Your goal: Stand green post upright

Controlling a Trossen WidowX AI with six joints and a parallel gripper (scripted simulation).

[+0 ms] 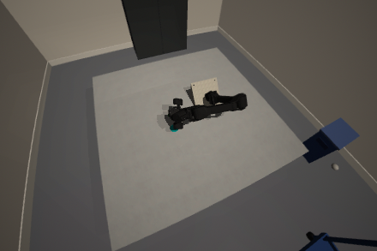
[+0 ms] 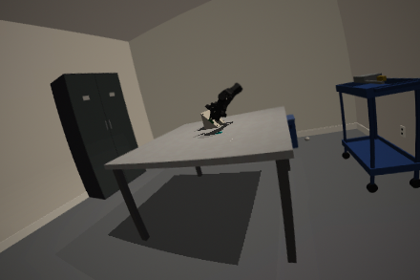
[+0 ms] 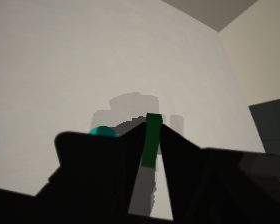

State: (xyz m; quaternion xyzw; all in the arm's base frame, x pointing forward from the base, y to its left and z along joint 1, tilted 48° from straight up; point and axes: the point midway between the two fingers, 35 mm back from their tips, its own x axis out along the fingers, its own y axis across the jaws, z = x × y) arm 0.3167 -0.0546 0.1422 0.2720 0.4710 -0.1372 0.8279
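Now: gripper tip 4 cm to the right of the cyan circle and 11 cm above it. Also, from my gripper tip: green post: 2 cm behind, 1 cm below.
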